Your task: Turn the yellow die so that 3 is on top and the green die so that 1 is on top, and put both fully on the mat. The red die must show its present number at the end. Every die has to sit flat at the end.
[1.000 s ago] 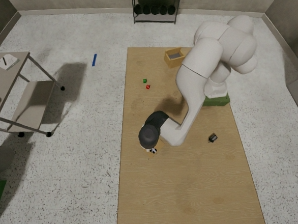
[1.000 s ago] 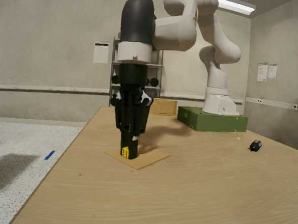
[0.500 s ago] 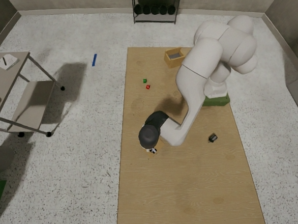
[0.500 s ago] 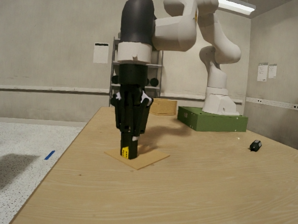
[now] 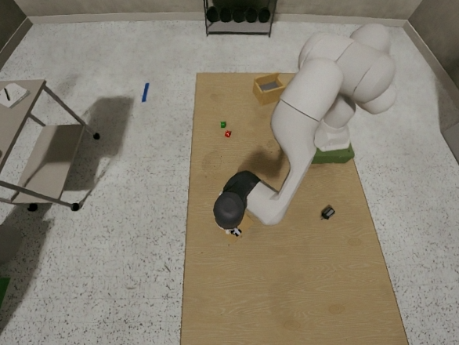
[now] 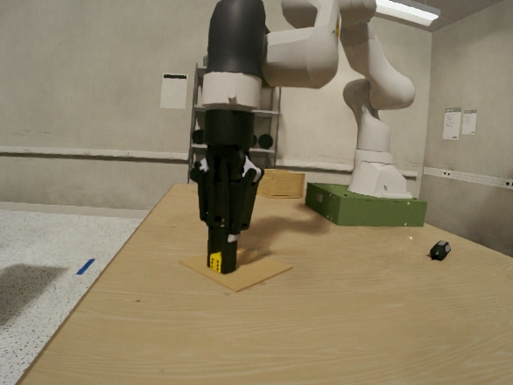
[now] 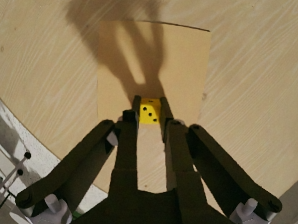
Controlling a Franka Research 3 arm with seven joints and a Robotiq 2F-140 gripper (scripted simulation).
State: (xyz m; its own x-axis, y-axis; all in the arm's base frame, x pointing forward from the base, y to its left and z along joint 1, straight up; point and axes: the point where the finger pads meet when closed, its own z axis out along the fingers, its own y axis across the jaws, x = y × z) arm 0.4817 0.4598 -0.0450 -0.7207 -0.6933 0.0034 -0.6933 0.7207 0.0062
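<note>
Now: hand 20 mm above the yellow die. From my hand the other things lie so: black object 470 mm behind, 60 mm to the right, 20 mm below; tan mat 40 mm below, 30 mm behind, 20 mm to the right; red die 510 mm to the right, 30 mm below, 10 mm ahead.
</note>
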